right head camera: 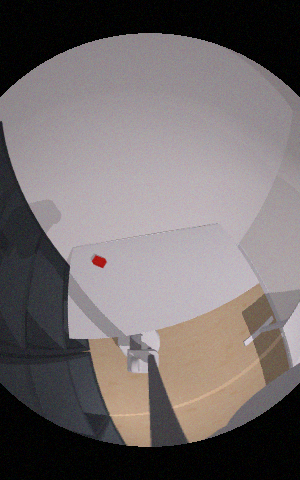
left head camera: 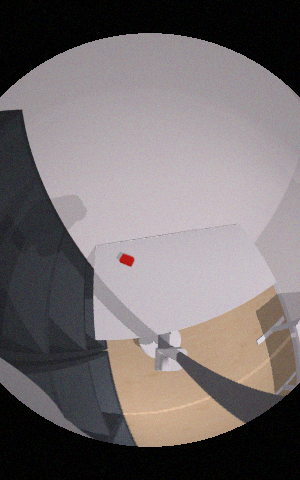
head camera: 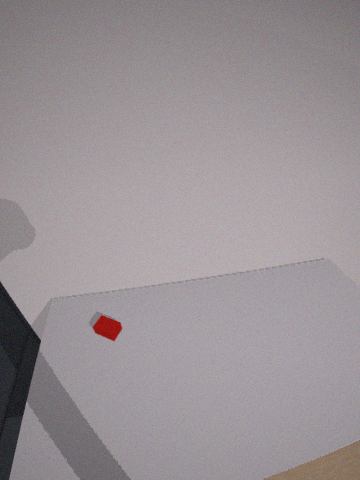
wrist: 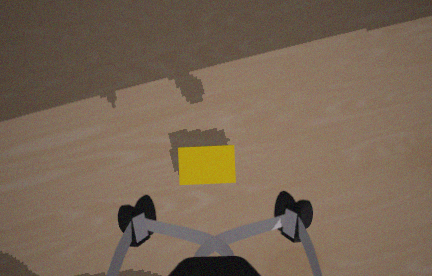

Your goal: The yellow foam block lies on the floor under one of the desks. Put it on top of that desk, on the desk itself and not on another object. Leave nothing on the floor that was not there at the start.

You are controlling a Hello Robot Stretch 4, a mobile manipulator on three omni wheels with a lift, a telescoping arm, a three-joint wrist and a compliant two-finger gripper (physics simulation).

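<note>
The yellow foam block (wrist: 207, 165) lies on the wooden floor in the wrist view, a little above the image middle, with a shadow along its upper and left sides. My gripper (wrist: 215, 209) is open and empty. Its dark fingertips stand apart, wider than the block, and the block shows ahead of the gap between them. A white desk (head camera: 225, 360) (left head camera: 200, 270) (right head camera: 175, 280) shows in the three head views; it hides the gripper there. The block does not show in the head views.
A red block (head camera: 107, 328) (left head camera: 127, 260) (right head camera: 99, 261) lies on the desk near its far left corner. A dark, faceted structure (head camera: 15, 370) (left head camera: 45, 280) (right head camera: 35, 300) fills the left side. White bars (left head camera: 270, 330) (right head camera: 258, 331) show at the right, by a shadow on the floor.
</note>
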